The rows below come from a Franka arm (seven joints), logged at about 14 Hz.
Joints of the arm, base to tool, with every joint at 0 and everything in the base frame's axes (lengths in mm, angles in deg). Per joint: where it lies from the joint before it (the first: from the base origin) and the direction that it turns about. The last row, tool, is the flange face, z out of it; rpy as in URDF.
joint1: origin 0 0 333 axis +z
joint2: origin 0 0 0 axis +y
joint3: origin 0 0 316 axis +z
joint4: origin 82.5 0 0 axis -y
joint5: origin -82.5 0 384 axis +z
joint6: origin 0 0 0 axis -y
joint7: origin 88 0 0 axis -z
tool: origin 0 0 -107 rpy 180 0 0
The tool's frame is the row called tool.
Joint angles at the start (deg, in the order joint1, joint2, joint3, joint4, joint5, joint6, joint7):
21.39, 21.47, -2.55, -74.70, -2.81, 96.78, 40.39
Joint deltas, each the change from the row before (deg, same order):
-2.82, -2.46, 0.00, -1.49, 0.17, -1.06, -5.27
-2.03, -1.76, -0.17, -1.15, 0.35, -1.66, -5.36
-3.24, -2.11, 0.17, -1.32, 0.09, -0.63, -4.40
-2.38, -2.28, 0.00, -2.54, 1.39, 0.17, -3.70
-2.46, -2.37, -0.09, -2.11, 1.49, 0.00, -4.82
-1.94, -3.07, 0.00, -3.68, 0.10, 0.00, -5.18
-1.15, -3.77, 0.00, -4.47, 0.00, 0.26, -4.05
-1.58, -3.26, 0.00, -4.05, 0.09, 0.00, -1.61
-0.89, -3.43, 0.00, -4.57, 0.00, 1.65, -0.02
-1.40, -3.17, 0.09, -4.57, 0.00, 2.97, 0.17
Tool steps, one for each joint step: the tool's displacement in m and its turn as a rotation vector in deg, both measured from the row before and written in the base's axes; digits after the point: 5 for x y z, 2 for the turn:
-0.00188, -0.03538, 0.01444, 0.08, 0.46, 2.33
-0.00416, -0.02680, 0.00794, 0.00, 1.40, 3.02
-0.00302, -0.03664, 0.01171, 0.24, 0.13, 1.26
-0.00707, -0.02598, 0.00421, 1.45, 0.48, 1.20
-0.00851, -0.02677, 0.00811, 1.61, -0.01, 2.15
-0.01462, -0.02251, 0.00191, 0.23, 0.61, 3.21
-0.01955, -0.01388, 0.00195, 0.22, 0.42, 2.88
-0.01806, -0.01685, -0.00125, 0.26, 0.78, 0.01
-0.01713, -0.00945, -0.00256, 0.16, -0.50, -0.89
-0.01416, -0.01267, -0.00408, 0.12, -1.56, -1.52

